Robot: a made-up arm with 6 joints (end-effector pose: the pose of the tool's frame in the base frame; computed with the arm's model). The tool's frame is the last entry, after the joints.
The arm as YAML. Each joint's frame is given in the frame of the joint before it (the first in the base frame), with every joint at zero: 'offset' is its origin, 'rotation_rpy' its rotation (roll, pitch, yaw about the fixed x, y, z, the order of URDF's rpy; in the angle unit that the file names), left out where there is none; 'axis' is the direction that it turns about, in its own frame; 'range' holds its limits. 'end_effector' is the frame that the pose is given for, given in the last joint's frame.
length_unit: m
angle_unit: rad
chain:
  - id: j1
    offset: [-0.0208, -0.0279, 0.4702]
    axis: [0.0, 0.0, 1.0]
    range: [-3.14, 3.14]
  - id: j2
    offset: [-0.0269, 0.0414, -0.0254]
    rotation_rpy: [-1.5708, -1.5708, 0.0]
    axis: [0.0, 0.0, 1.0]
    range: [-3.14, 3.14]
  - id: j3
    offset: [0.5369, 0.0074, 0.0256]
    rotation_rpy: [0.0, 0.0, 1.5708]
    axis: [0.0, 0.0, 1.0]
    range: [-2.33, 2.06]
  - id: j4
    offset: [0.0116, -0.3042, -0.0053]
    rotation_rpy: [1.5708, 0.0, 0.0]
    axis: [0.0, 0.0, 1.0]
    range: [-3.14, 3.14]
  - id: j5
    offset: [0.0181, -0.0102, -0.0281]
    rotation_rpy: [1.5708, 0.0, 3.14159]
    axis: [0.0, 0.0, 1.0]
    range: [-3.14, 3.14]
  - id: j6
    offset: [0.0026, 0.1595, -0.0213]
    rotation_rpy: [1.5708, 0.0, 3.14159]
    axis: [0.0, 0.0, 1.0]
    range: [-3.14, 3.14]
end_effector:
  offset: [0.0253, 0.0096, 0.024]
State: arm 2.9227 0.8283 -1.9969 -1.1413 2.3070 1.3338
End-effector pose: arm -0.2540 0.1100 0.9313 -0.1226 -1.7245 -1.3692
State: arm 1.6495 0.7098 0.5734 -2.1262 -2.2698 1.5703
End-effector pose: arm -0.2211 0.4479 0.8254 2.3702 0.7396 -1.1797
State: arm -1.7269 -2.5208 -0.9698 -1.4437 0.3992 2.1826
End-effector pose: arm 0.0031 0.1640 -0.4164 2.8443 0.8882 -0.7355
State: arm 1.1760 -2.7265 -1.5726 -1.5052 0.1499 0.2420
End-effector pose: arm 0.0470 0.1239 -0.2259 -1.8373 0.7767 -0.2048
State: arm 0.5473 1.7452 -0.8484 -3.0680 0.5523 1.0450
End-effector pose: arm 0.6087 0.4236 0.6951 -0.3533 0.1453 -1.4771
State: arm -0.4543 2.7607 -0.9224 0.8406 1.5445 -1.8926
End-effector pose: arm 0.4037 -0.0430 -0.3139 -1.4443 1.8867 0.6735
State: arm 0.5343 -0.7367 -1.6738 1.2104 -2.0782 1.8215
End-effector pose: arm -0.3970 -0.3278 0.7023 1.0211 1.0138 0.5738
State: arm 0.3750 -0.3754 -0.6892 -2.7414 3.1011 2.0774
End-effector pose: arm -0.3367 -0.0925 0.9585 -1.7329 1.3330 -0.6537
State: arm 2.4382 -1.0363 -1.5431 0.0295 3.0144 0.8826
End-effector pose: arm 0.3807 -0.4430 0.6708 0.4653 -0.4511 -2.9234
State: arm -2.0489 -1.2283 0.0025 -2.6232 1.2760 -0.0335
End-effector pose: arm 0.3674 0.7600 0.5726 -1.4366 2.2407 1.0869
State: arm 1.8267 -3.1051 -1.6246 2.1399 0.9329 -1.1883
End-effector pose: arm -0.3303 0.2199 -0.0457 1.2797 -0.8674 -2.4657
